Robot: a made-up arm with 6 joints.
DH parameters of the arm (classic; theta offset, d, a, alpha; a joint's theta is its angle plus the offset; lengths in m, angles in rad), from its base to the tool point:
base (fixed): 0.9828 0 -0.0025 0
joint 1: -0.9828 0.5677 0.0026 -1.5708
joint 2: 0.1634 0 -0.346 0
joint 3: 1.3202 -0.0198 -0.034 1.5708
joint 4: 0 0.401 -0.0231 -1.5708
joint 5: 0 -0.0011 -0.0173 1.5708
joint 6: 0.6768 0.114 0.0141 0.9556
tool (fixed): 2.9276 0.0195 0 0
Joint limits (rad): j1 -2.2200..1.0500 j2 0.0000..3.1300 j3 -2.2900..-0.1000 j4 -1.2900..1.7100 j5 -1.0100..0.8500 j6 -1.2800..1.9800
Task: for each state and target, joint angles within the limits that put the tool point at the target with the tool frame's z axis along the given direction. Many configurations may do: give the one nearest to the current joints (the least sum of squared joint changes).
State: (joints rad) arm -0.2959 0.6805 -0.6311 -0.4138 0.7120 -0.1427
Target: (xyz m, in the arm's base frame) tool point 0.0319 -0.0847 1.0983 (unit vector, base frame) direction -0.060 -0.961 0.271
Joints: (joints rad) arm -0.1900 0.3967 -1.1308 -0.6736 0.8453 -0.5105
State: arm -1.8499 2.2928 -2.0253 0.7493 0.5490 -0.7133
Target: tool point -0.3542 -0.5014 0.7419 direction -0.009 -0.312 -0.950
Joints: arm -2.2200 1.7690 -1.3581 1.5163 0.5875 -0.8156
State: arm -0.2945 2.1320 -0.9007 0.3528 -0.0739 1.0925
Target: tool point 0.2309 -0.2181 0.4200 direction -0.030 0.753 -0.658
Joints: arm -0.7207 1.6867 -0.3630 0.4429 0.1512 1.1293
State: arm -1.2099 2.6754 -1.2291 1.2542 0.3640 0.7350
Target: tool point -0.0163 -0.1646 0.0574 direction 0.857 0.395 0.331
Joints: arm -1.8665 3.1215 -1.0631 0.9787 0.6902 0.6549
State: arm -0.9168 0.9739 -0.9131 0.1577 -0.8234 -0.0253
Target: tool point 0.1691 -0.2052 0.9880 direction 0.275 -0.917 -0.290
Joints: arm -0.7126 0.6472 -0.6855 0.2609 -0.4605 0.0746
